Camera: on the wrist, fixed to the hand. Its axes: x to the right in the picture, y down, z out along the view.
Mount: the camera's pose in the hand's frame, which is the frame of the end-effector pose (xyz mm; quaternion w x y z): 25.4 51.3 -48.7 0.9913 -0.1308 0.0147 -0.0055
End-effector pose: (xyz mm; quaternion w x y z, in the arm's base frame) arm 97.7 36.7 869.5 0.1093 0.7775 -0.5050 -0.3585
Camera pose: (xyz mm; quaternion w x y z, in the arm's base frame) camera 99.9 -18.5 920.5 0.2155 0.7645 -0.4478 -0.4106
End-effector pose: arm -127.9 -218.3 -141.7 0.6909 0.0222 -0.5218 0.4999
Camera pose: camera -131.6 -148.8 -170.1 0.6982 -0.0728 -0.5724 0.4238
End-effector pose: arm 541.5 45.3 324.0 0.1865 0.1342 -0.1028 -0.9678
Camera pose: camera 550.4 -18.5 285.2 0.1986 0.1234 0.0282 -0.9719
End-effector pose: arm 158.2 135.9 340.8 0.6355 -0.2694 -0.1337 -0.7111
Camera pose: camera 196.7 80.8 307.1 0.5928 -0.3390 -0.0317 -0.7299
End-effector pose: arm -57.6 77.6 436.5 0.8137 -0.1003 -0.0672 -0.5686
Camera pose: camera -0.9 59.9 390.4 0.7914 -0.1971 0.0192 -0.5784
